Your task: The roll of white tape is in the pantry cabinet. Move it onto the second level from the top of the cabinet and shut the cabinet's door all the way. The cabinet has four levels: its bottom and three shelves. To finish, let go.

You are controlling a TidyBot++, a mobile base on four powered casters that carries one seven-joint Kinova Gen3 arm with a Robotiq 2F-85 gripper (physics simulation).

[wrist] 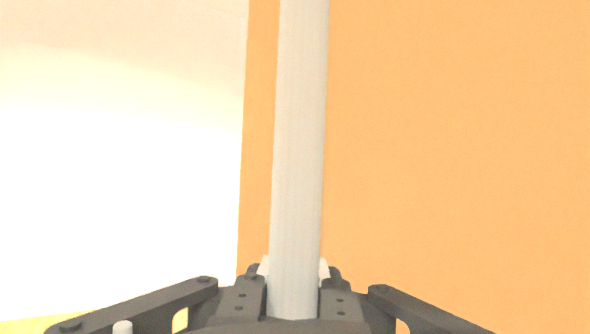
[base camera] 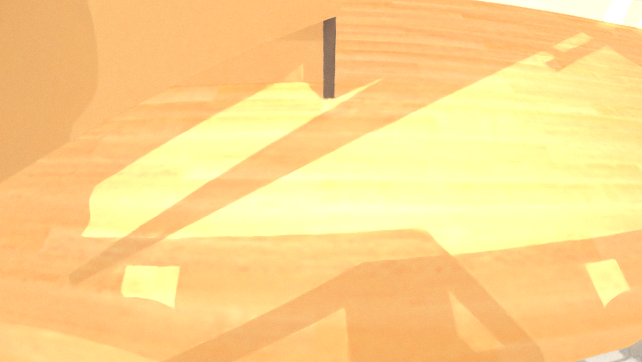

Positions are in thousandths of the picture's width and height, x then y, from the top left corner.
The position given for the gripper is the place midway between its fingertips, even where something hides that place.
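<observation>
The base camera shows a pantry cabinet (base camera: 113,200), while the wrist camera shows the gripper (wrist: 497,819).
</observation>
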